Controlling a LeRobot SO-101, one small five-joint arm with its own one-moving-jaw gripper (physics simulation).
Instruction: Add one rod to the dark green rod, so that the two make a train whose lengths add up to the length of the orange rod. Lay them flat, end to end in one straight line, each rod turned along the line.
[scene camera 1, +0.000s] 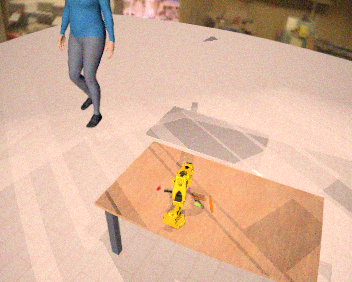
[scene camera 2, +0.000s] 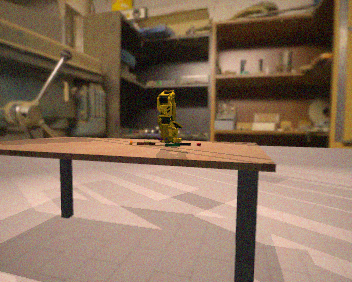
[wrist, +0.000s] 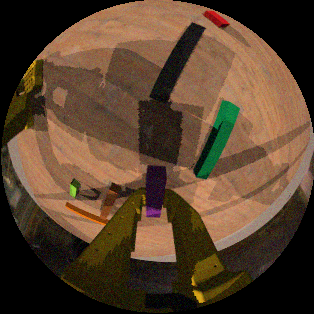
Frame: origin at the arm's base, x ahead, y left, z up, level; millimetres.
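Seen in the pictures: end effector, tool point: (scene camera 2: 163, 138) (wrist: 145, 194); arm's base, origin of the base link: (scene camera 1: 175, 217) (scene camera 2: 169, 141) (wrist: 32, 97).
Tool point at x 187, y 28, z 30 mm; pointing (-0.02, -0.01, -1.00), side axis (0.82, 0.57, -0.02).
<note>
Offsets run from my tool point to a thing's top centre.
The dark green rod {49 mm left, 21 mm ahead, 20 mm down} (wrist: 217, 142) (scene camera 2: 173, 145) lies flat on the table, right of centre in the wrist view. My gripper (wrist: 155, 194) is shut on a purple rod {0 mm left, 6 mm ahead, 3 mm up} (wrist: 156, 181), with one jaw pressed on each side of it. The purple rod points forward past the tips, left of and apart from the dark green rod. The orange rod {158 mm right, 22 mm back, 20 mm down} (wrist: 86, 213) (scene camera 1: 211, 204) lies flat at the lower left of the wrist view. The arm hides much of the gripper in scene camera 1. The purple rod's height over the table is hard to tell.
A black rod {76 mm left, 37 mm back, 20 mm down} (wrist: 178, 62) (scene camera 1: 168, 191) lies beyond the dark green one, with a red block {144 mm left, 49 mm back, 20 mm down} (wrist: 216, 18) (scene camera 1: 158, 188) (scene camera 2: 199, 144) past it. A brown rod {79 mm right, 6 mm back, 20 mm down} (wrist: 109, 201) (scene camera 1: 199, 197) and a lime block {93 mm right, 54 mm back, 20 mm down} (wrist: 74, 188) (scene camera 1: 198, 204) lie near the orange rod.
</note>
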